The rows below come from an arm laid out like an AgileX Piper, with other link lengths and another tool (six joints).
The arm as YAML. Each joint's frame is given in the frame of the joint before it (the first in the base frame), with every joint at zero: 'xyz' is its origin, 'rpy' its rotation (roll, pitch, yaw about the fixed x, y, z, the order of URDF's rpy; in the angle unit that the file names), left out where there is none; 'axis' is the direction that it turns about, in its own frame. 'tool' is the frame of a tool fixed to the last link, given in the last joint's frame.
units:
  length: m
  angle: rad
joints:
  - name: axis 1
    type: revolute
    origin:
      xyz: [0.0, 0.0, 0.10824]
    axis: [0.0, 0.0, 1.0]
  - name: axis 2
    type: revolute
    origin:
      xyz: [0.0, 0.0, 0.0]
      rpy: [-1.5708, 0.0, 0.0]
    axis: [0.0, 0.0, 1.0]
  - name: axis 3
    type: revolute
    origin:
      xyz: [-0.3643, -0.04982, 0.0]
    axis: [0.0, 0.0, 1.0]
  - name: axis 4
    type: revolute
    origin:
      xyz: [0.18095, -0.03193, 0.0]
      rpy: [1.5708, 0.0, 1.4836]
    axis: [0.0, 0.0, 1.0]
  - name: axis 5
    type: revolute
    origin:
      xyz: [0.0, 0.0, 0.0]
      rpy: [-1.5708, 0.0, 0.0]
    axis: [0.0, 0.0, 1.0]
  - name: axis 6
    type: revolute
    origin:
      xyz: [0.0, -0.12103, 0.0]
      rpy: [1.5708, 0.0, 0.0]
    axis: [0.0, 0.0, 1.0]
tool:
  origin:
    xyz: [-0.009, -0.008, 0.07]
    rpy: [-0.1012, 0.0, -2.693]
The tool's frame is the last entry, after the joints.
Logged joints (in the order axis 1, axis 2, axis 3, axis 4, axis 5, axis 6), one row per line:
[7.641 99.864 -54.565 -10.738 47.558 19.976]
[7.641 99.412 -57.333 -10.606 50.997 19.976]
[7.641 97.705 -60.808 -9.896 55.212 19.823]
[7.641 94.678 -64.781 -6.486 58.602 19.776]
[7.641 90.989 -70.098 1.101 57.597 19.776]
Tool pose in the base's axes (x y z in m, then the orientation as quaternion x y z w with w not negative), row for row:
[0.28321 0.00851 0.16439 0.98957 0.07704 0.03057 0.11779]
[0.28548 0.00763 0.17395 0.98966 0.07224 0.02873 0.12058]
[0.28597 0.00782 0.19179 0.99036 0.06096 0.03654 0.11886]
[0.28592 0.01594 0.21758 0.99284 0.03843 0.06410 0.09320]
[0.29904 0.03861 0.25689 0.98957 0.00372 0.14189 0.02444]
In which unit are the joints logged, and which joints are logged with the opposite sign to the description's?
The joints are logged in degrees. Opposite sign: axis 6.
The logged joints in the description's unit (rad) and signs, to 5 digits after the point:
[0.13336 1.74296 -0.95234 -0.18741 0.83004 -0.34865]
[0.13336 1.73507 -1.00065 -0.18511 0.89007 -0.34865]
[0.13336 1.70527 -1.06130 -0.17272 0.96363 -0.34598]
[0.13336 1.65244 -1.13064 -0.11320 1.02280 -0.34516]
[0.13336 1.58806 -1.22344 0.01922 1.00526 -0.34516]

